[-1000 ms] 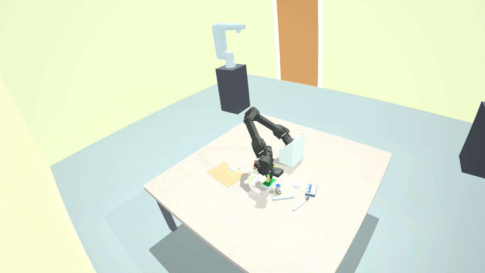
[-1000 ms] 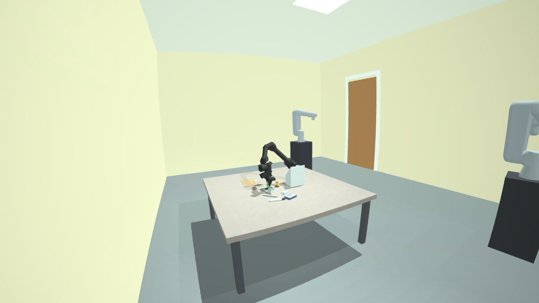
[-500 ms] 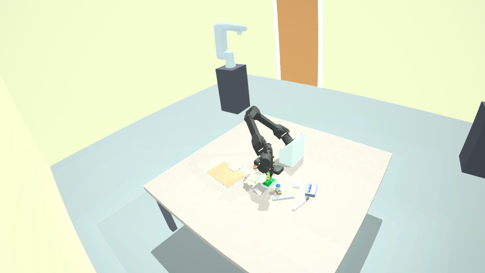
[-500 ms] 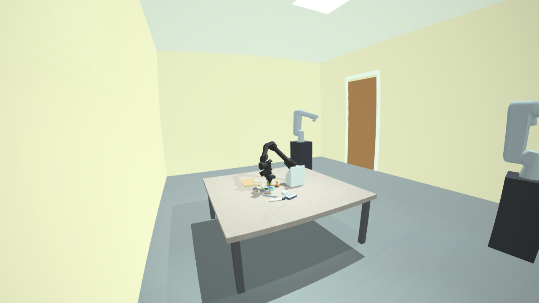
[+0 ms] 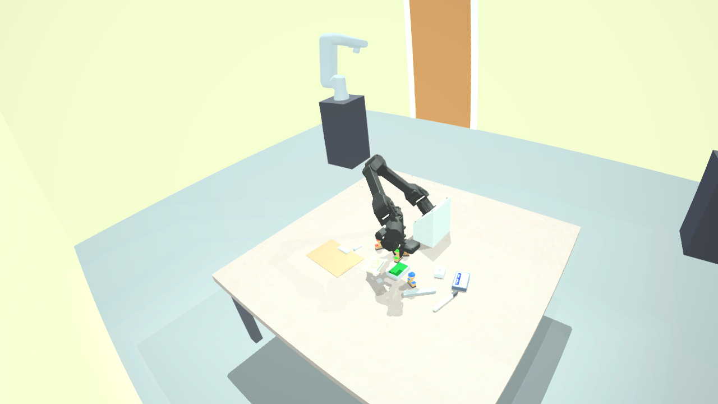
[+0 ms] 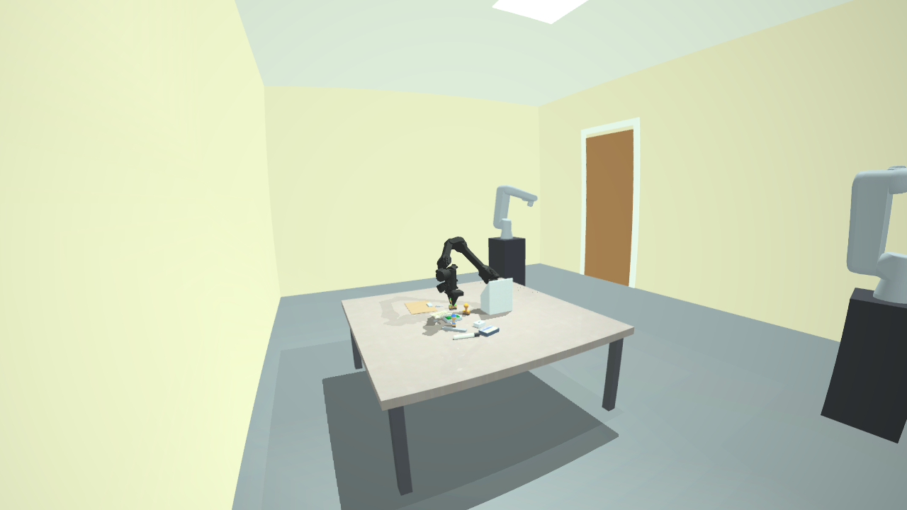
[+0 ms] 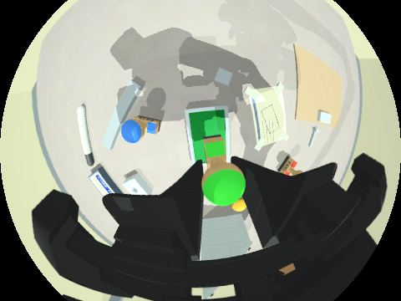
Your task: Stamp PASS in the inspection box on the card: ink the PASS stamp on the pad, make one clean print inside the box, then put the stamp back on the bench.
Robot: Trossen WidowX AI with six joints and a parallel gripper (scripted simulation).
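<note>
Now: the pale card 2 cm ahead of my gripper tip, 12 cm to the right of it and 9 cm below it. Round my gripper tip: green-knobbed stamp right at my gripper tip; then blue-knobbed stamp 4 cm ahead, 9 cm to the left, 7 cm below; then green ink pad 8 cm below.
</note>
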